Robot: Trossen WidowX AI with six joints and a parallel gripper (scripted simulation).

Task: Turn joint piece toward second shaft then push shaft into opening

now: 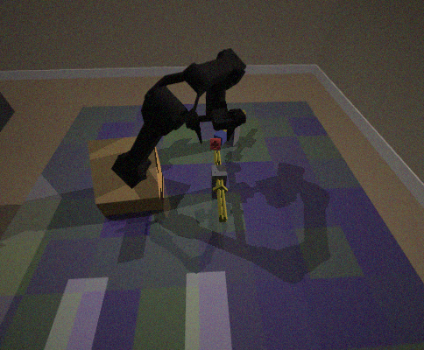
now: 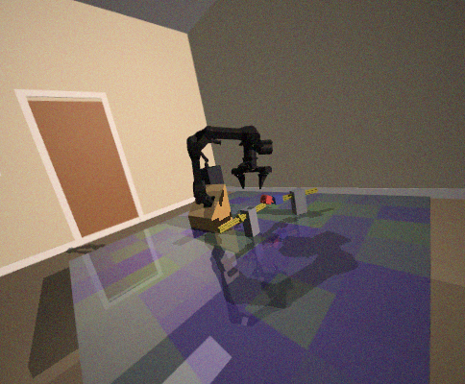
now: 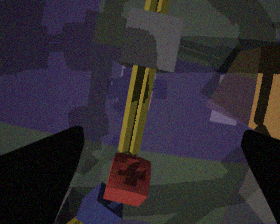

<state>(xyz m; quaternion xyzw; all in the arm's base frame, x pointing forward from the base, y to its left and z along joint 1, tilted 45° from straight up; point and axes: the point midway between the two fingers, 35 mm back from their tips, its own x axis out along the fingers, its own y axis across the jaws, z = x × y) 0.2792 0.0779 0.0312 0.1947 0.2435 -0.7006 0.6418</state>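
Now: the dark red joint piece 80 mm to the left of my gripper tip, 80 mm below it and 20 mm ahead of it.
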